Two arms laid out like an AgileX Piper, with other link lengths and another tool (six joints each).
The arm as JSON. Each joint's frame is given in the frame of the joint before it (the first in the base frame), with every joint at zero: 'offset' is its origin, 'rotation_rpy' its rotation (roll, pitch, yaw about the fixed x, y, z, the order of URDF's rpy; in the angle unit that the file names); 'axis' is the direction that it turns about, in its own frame. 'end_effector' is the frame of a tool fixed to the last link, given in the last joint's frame.
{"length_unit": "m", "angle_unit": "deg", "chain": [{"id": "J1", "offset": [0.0, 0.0, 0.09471], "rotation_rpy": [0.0, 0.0, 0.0], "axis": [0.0, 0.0, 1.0]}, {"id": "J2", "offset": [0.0, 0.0, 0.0], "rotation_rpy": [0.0, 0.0, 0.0], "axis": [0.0, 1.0, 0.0]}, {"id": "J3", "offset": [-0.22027, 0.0, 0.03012], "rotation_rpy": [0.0, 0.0, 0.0], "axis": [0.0, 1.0, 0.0]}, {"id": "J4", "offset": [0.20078, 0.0, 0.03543], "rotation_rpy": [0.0, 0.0, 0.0], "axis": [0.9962, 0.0, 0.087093]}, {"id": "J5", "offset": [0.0, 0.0, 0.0], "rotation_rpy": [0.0, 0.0, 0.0], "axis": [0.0, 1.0, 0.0]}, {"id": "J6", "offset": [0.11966, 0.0, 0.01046], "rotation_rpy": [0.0, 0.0, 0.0], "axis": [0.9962, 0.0, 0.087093]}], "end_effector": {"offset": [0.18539, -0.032, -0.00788], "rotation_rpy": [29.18, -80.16, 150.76]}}
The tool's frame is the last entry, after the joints.
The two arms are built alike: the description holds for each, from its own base.
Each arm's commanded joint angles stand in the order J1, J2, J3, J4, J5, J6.
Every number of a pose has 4 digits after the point.
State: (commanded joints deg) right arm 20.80 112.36 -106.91 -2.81 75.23 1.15; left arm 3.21 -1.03 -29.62 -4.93 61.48 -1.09
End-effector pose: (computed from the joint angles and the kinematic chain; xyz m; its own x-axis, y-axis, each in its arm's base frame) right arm 0.3588 0.0869 0.0043 0.8596 0.4109 0.3036 0.4117 -0.9090 0.0647; left arm 0.1980 -0.0452 0.1032 0.3735 0.1687 0.9122 0.0502 -0.9856 0.1617
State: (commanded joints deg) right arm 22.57 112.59 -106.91 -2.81 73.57 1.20; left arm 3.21 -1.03 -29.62 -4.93 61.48 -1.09
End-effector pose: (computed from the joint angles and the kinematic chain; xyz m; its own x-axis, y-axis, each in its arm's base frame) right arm 0.3635 0.1012 0.0044 0.8391 0.4346 0.3272 0.4386 -0.8963 0.0660; left arm 0.1980 -0.0452 0.1032 0.3735 0.1687 0.9122 0.0502 -0.9856 0.1617
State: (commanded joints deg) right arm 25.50 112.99 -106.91 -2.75 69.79 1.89; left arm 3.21 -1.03 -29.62 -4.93 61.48 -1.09
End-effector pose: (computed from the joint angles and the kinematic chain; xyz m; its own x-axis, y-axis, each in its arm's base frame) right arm 0.3744 0.1284 0.0060 0.8013 0.4597 0.3830 0.4732 -0.8786 0.0645; left arm 0.1980 -0.0452 0.1032 0.3735 0.1687 0.9122 0.0502 -0.9856 0.1617
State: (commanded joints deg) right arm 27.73 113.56 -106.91 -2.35 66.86 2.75; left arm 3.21 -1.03 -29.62 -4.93 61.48 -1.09
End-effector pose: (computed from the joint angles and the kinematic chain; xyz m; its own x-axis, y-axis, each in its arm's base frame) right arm 0.3800 0.1516 0.0057 0.7759 0.4690 0.4219 0.4948 -0.8673 0.0541; left arm 0.1980 -0.0452 0.1032 0.3735 0.1687 0.9122 0.0502 -0.9856 0.1617
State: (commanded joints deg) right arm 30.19 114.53 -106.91 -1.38 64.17 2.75; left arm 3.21 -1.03 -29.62 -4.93 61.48 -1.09
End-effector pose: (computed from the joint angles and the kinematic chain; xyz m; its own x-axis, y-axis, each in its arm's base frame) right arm 0.3811 0.1781 0.0024 0.7471 0.4896 0.4497 0.5315 -0.8462 0.0381; left arm 0.1980 -0.0452 0.1032 0.3735 0.1687 0.9122 0.0502 -0.9856 0.1617
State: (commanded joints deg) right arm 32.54 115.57 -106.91 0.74 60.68 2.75; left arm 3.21 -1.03 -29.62 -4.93 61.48 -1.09
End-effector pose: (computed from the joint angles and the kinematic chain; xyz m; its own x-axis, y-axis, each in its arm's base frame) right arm 0.3811 0.2109 -0.0003 0.7196 0.4931 0.4888 0.5641 -0.8257 0.0026; left arm 0.1980 -0.0452 0.1032 0.3735 0.1687 0.9122 0.0502 -0.9856 0.1617
